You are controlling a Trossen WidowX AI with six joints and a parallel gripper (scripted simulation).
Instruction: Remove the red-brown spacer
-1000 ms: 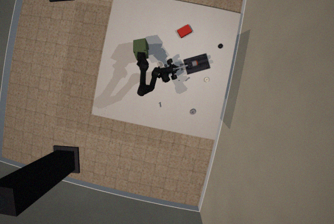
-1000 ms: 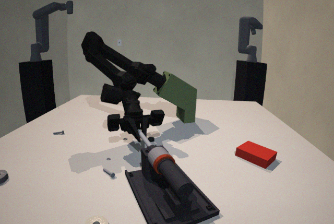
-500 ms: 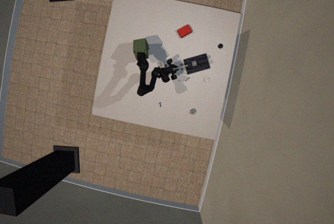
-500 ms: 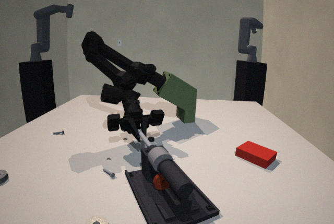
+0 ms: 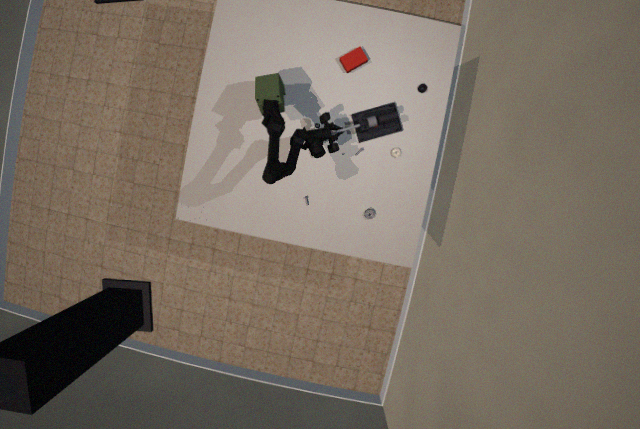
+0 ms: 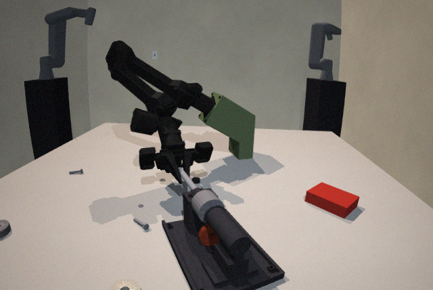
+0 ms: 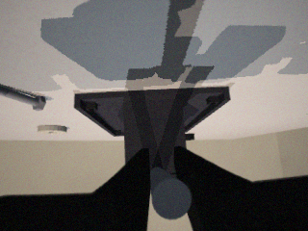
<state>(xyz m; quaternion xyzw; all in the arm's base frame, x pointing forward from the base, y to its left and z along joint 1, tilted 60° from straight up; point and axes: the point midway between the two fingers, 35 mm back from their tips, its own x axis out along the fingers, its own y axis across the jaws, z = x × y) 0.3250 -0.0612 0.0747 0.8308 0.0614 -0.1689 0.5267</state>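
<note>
The thin grey shaft lies 9 cm ahead of my hand and 3 cm to the left of it. Also, from my hand: black disc: 43 cm ahead, 24 cm to the left, 7 cm below; red block: 38 cm to the left, 8 cm ahead, 7 cm below; red-brown spacer: 19 cm ahead, 6 cm to the left, 5 cm below.
</note>
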